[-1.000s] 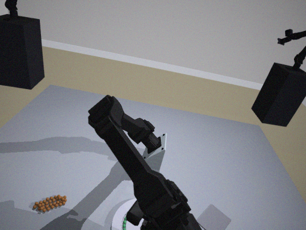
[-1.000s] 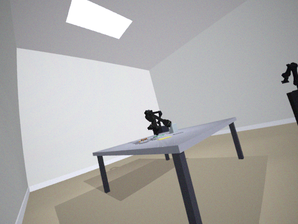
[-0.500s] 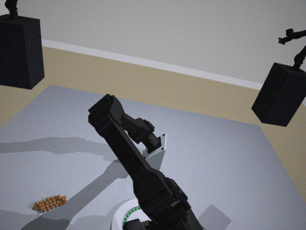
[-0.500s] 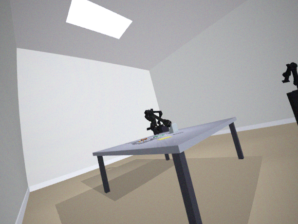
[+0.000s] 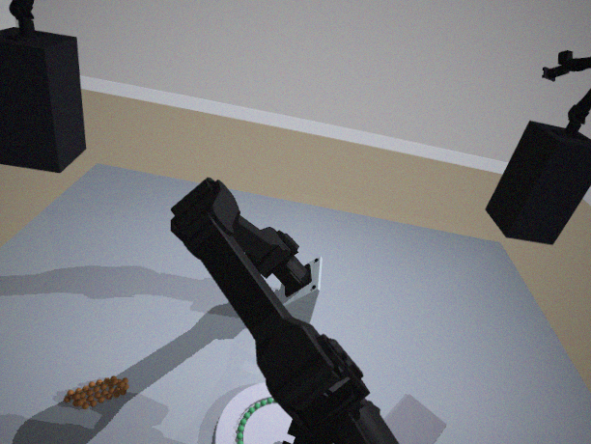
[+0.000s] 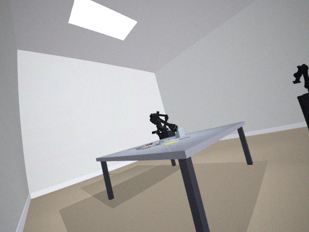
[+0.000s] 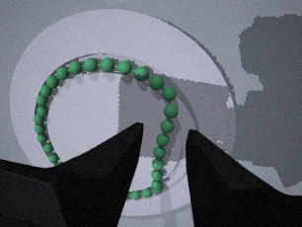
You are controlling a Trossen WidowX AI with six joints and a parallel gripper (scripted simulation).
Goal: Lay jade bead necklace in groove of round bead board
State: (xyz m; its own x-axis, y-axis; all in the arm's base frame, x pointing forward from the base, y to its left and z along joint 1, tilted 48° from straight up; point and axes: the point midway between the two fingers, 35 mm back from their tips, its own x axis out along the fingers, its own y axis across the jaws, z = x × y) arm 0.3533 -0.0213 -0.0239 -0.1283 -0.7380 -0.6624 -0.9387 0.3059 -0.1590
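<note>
My gripper tip is 5 cm past the round bead board, 2 cm to the left of it and 4 cm above it. Round my gripper tip: yellow strip: 14 cm ahead, 20 cm to the left, 5 cm below; then flat grey square: 10 cm behind, 21 cm to the left, 5 cm below.
</note>
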